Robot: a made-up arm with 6 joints. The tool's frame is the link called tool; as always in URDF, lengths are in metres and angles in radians. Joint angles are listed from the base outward. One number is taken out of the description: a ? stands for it. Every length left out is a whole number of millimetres.
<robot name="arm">
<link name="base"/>
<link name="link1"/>
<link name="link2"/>
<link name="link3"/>
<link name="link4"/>
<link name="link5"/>
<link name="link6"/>
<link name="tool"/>
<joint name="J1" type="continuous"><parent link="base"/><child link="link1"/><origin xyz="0 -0.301 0.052" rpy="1.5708 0 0"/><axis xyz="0 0 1"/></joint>
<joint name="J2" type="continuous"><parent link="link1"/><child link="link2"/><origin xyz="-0.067 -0.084 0" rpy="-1.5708 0 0"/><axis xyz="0 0 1"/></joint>
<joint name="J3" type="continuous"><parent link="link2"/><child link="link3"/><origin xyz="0.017 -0.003 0" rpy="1.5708 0 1.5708"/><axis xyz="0 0 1"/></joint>
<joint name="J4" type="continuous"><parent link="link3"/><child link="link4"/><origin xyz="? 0.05 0" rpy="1.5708 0 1.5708"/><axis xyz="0 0 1"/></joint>
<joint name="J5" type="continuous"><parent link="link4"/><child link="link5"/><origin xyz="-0.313 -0.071 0" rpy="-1.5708 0 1.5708"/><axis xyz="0 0 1"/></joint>
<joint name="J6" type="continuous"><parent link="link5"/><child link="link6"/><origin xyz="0.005 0.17 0" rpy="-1.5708 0 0"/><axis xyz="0 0 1"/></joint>
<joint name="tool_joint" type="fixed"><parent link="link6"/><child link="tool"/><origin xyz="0.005 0.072 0" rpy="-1.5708 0 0"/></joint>
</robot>
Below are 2 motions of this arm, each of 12 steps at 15 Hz.
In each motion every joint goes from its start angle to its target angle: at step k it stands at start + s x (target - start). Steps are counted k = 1, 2, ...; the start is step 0. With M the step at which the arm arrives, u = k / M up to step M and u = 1 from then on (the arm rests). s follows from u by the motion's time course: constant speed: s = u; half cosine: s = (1 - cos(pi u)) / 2; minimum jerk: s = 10 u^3 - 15 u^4 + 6 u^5.
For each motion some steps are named. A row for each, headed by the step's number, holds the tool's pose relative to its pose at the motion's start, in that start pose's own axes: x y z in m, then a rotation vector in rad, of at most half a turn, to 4 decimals.
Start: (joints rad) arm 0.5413 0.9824 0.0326 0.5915 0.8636 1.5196
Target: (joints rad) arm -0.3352 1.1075 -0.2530 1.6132 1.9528 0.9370
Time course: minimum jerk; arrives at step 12
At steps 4, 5, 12:
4: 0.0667 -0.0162 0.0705 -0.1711 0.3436 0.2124
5: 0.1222 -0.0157 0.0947 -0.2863 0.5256 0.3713
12: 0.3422 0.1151 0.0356 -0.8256 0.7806 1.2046

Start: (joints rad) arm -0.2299 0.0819 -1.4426 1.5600 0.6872 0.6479
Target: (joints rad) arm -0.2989 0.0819 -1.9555 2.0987 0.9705 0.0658
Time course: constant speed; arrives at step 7
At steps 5, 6, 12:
5: -0.1758 -0.0587 0.2980 -0.4831 0.6826 -0.4103
6: -0.2095 -0.0510 0.3556 -0.5556 0.8160 -0.5216
12: -0.2421 -0.0376 0.4116 -0.6188 0.9474 -0.6416

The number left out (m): -0.54
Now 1 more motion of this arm.
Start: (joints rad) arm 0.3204 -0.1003 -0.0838 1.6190 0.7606 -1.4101
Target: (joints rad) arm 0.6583 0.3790 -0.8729 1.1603 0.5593 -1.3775
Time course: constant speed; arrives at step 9
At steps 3, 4, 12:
3: -0.0642 -0.0449 -0.0634 0.2030 -0.3249 0.0597
4: -0.0799 -0.0559 -0.0892 0.2709 -0.4399 0.0782
12: -0.1063 -0.0752 -0.2436 0.6272 -1.0424 0.1415

